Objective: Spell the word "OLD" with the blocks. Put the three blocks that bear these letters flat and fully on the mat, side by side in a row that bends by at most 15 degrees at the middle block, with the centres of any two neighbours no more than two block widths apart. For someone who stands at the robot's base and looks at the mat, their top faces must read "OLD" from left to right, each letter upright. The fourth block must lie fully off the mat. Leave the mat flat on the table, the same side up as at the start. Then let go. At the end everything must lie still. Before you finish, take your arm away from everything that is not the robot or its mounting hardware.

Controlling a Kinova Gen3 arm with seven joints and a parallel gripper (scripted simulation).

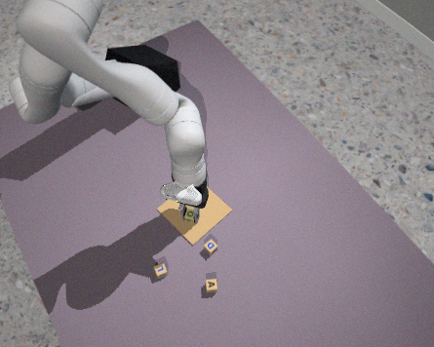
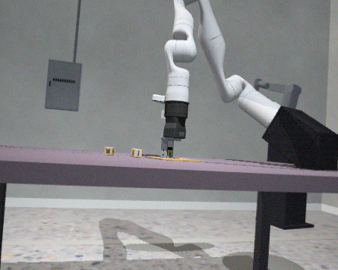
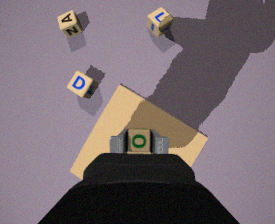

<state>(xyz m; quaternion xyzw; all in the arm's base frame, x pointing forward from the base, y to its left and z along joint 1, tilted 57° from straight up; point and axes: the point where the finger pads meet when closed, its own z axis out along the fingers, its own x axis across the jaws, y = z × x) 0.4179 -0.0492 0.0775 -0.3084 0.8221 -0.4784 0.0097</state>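
Now: hand 1 cm above the O block. From my hand the other things lie so: L block 6 cm ahead, 15 cm to the right, 1 cm below; D block 10 cm ahead, 2 cm to the right, 1 cm below; tan mat 1 cm behind, 2 cm to the left, 2 cm below.
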